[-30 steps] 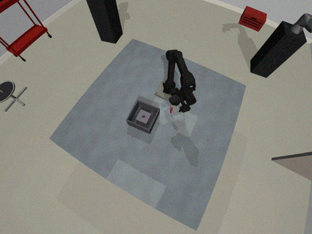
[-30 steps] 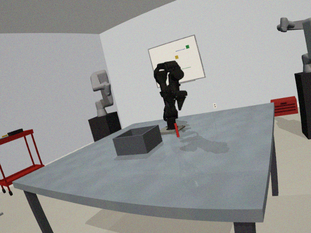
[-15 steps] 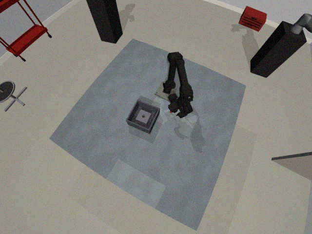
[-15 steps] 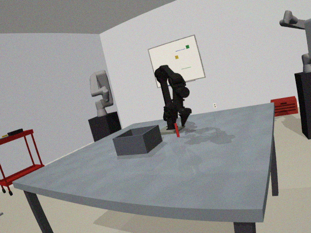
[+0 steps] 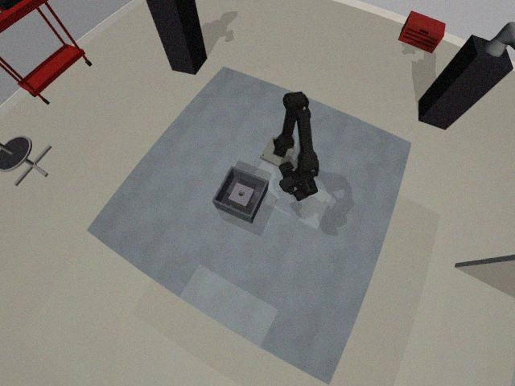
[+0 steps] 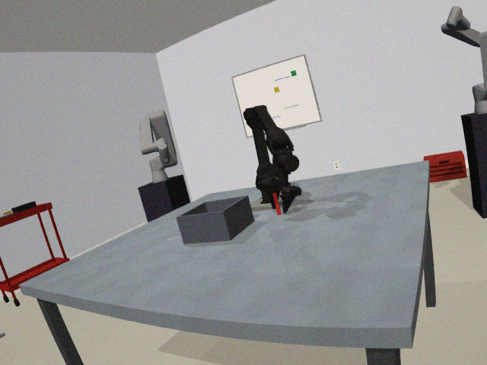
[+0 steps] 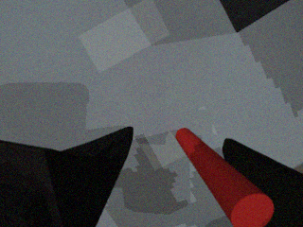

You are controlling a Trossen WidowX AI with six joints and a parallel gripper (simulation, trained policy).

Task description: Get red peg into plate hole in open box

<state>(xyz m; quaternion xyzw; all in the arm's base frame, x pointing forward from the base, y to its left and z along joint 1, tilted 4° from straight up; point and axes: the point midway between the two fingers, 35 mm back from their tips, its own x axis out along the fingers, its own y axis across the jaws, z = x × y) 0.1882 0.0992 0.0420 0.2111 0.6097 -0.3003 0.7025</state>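
The red peg is 30 mm above my gripper tip and 10 mm behind it. From my gripper tip the other things lie so: light grey plate 190 mm to the right, 120 mm ahead, 30 mm above; then dark grey box 190 mm to the right, 120 mm ahead, 10 mm above.
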